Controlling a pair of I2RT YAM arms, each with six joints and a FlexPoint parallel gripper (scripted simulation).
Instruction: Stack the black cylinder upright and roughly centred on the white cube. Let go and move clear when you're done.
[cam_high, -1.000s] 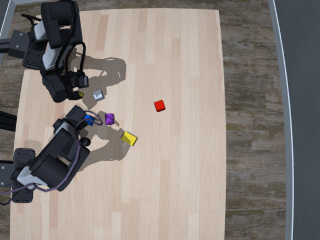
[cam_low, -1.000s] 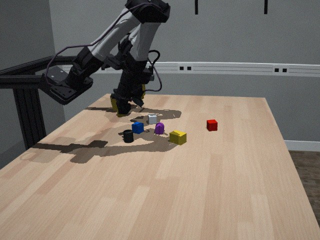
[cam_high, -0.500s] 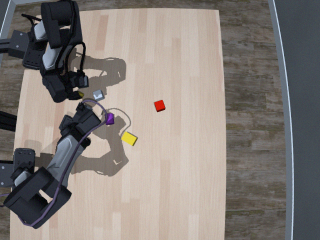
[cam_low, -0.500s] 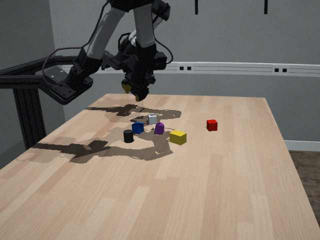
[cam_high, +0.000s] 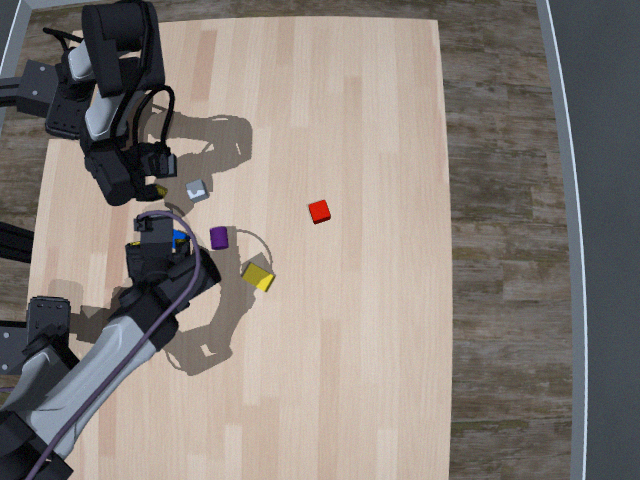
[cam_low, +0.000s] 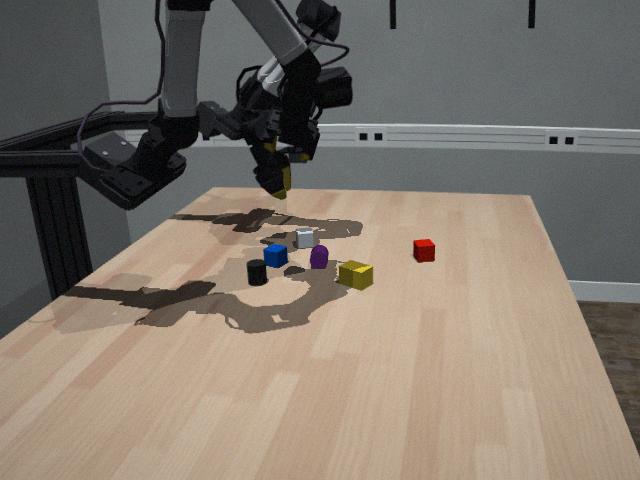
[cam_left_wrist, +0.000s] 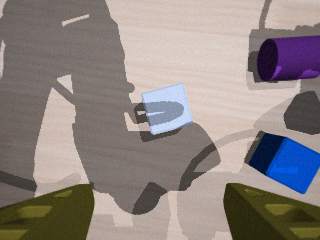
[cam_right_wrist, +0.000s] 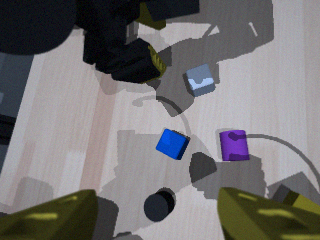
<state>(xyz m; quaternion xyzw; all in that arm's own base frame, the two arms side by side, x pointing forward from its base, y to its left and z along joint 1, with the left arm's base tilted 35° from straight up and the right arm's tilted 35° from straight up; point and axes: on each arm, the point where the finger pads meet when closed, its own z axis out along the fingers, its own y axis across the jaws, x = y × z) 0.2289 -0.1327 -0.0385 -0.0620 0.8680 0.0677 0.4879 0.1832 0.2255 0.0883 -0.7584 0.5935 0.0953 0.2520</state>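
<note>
Right now the black cylinder is 1 cm behind my left hand, 23 cm to the right of it and 12 cm below it. Also, from my left hand: blue cube: 12 cm to the right, 12 cm below; purple cylinder: 11 cm ahead, 12 cm to the right, 12 cm below; white cube: 4 cm ahead, 12 cm below.
</note>
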